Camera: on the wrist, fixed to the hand. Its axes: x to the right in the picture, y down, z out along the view.
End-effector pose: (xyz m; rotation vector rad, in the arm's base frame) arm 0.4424 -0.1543 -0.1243 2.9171 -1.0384 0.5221
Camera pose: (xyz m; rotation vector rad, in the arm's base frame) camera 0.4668 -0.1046 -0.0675 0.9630 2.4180 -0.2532
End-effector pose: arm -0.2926 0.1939 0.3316 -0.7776 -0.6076 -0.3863
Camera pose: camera -0.3021 0.1154 0.3379 -0.4453 1.1047 2.4011
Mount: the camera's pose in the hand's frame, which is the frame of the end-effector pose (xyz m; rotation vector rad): 0.0048 -0.0600 -0.0517 -0.3848 -0.1838 -3.0727
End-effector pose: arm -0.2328 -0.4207 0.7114 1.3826 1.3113 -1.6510
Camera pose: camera -0.2699 -0.3522 0.7266 1.3320 -1.4069 0.6818
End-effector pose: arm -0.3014 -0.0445 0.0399 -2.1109 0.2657 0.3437
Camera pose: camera -0.2705 -0.0569 0.1119 -0.5335 -2.7373 -1.2244
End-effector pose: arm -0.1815 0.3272 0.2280 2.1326 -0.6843 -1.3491
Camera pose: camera -0.1240 0.3764 0.2042 -0.5146 -2.0722 0.8724
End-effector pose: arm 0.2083 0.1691 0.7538 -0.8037 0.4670 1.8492
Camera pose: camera 0.2782 0.1634 0.7167 -0.4748 -0.9919 -0.9796
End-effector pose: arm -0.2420 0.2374 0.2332 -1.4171 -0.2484 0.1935
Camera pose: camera -0.2236 0.1810 0.2859 0.0379 -2.1755 -2.2236
